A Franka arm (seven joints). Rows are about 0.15 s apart.
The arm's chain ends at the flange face. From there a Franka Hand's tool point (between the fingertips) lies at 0.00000 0.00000 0.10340 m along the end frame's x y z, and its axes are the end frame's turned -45 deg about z.
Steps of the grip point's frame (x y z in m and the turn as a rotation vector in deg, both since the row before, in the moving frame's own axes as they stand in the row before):
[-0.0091 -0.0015 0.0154 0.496 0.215 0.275]
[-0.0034 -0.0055 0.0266 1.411 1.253 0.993]
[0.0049 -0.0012 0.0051 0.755 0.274 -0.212]
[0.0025 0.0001 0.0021 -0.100 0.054 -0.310]
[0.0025 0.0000 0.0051 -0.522 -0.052 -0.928]
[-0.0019 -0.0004 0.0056 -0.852 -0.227 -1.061]
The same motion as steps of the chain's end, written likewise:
[-0.0071 0.0063 0.0154 0.503 -0.199 0.275]
[-0.0061 0.0019 0.0267 1.884 -0.112 0.993]
[0.0032 -0.0030 0.0051 0.728 -0.340 -0.212]
[0.0016 -0.0018 0.0021 -0.033 0.109 -0.310]
[0.0012 -0.0025 0.0051 -0.406 0.332 -0.928]
[-0.0024 -0.0003 0.0056 -0.763 0.442 -1.061]

